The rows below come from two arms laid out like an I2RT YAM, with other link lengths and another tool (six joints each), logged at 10 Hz.
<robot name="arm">
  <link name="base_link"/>
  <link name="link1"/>
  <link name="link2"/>
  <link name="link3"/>
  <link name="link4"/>
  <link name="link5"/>
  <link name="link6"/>
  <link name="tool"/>
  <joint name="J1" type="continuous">
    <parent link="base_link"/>
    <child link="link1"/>
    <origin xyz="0 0 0.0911" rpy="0 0 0"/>
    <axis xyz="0 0 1"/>
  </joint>
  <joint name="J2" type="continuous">
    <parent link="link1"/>
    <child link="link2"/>
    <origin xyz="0.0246 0.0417 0.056" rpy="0 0 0"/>
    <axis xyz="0 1 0"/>
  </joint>
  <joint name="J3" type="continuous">
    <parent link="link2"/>
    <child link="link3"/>
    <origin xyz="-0.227 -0.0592 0" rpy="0 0 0"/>
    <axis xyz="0 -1 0"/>
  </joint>
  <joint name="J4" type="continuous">
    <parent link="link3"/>
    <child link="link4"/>
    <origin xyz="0.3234 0.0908 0.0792" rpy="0 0 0"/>
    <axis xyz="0 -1 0"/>
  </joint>
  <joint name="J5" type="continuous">
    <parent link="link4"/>
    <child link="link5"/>
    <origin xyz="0.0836 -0.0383 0.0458" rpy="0 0 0"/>
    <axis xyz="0 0 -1"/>
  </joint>
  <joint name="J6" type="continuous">
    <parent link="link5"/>
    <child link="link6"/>
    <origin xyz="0.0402 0 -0.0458" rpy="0 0 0"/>
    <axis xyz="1 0 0"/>
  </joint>
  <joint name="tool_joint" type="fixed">
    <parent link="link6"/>
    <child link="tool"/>
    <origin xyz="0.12 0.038 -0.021" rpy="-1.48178 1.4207 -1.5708"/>
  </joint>
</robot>
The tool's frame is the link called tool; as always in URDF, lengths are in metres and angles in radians. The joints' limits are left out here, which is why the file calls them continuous.
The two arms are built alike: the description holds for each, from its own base.
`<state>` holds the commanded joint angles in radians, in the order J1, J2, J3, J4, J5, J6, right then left.
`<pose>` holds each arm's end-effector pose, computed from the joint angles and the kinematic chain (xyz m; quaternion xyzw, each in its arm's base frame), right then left.
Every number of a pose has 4 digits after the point. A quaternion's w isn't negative.
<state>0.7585 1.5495 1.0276 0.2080 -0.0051 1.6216 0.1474 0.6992 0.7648 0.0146 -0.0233 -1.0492</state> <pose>0.3858 0.4411 0.2433 0.2921 0.7814 0.4945 0.2442 0.4045 0.1000 0.3697 -0.4007 0.5082 -0.3851 0.6580</pose>
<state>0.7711 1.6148 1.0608 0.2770 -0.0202 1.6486 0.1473 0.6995 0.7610 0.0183 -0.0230 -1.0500</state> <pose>0.3884 0.4558 0.2425 0.2889 0.7716 0.5159 0.2346 0.4050 0.0999 0.3683 -0.4009 0.5082 -0.3854 0.6576</pose>
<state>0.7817 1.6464 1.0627 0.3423 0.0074 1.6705 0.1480 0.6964 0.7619 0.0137 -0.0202 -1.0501</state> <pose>0.3911 0.4600 0.2417 0.2973 0.7575 0.5289 0.2410 0.4041 0.0996 0.3689 -0.4005 0.5088 -0.3859 0.6571</pose>
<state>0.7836 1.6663 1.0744 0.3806 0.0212 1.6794 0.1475 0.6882 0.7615 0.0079 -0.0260 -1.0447</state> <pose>0.3951 0.4619 0.2463 0.3008 0.7466 0.5394 0.2475 0.4021 0.1003 0.3705 -0.4000 0.5083 -0.3830 0.6595</pose>
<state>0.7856 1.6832 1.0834 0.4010 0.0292 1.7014 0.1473 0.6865 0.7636 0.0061 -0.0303 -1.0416</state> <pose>0.3979 0.4634 0.2469 0.3088 0.7393 0.5460 0.2449 0.4014 0.1009 0.3719 -0.3999 0.5075 -0.3811 0.6613</pose>
